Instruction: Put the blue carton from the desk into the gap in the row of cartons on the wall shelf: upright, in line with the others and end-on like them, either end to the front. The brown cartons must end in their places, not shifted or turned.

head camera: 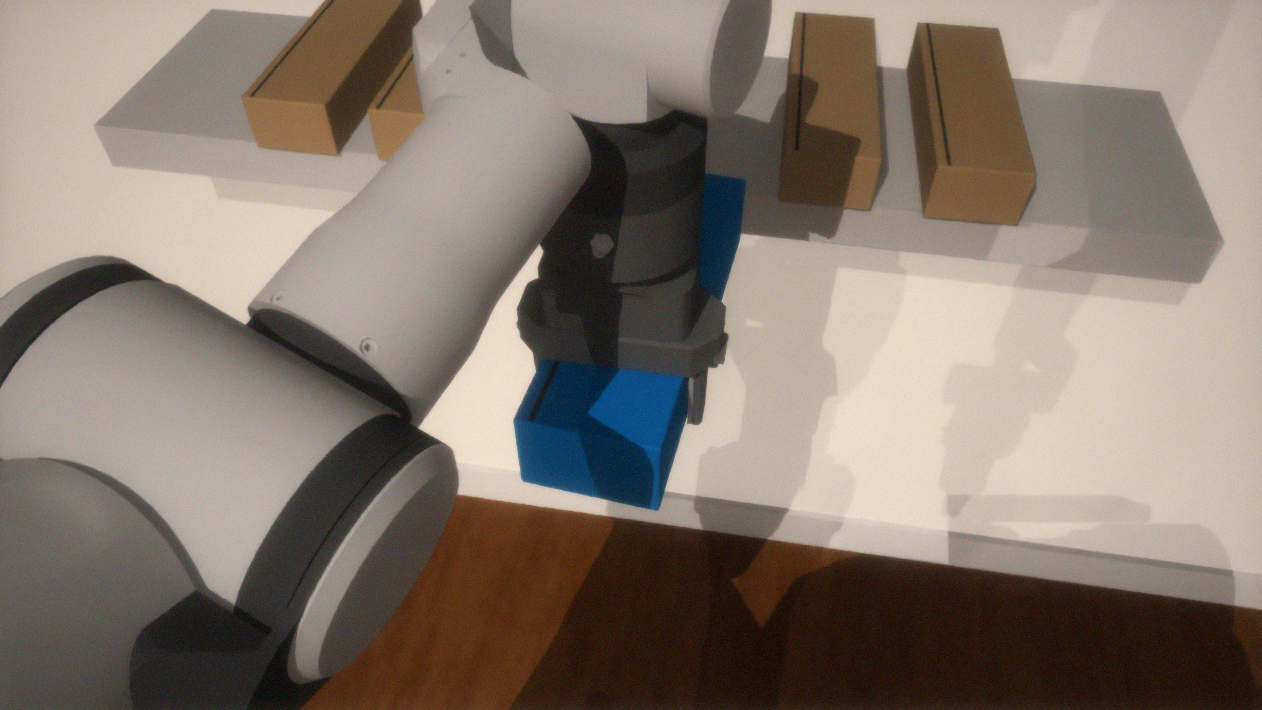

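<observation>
The blue carton [631, 441] is in my left gripper [617, 388], which is shut on it. One finger shows at the carton's right side; the other is hidden. A dark line shows on the carton's top. Its near end faces the camera, and its long side runs toward the shelf, partly behind the gripper. Its far part shows beside the wrist, overlapping the shelf's front edge in the picture; I cannot tell its height over the shelf. Brown cartons [833, 114] [975, 123] [335, 79] [397, 114] stand on the wall shelf [1111, 158]. My arm hides much of the gap. My right gripper does not show.
My left arm [423, 220] crosses the left and middle of the picture and covers the shelf's middle. The pale wall [1164, 397] is below the shelf, with shadows on it. A white skirting board [1014, 547] and the brown wooden floor [564, 565] lie lower down.
</observation>
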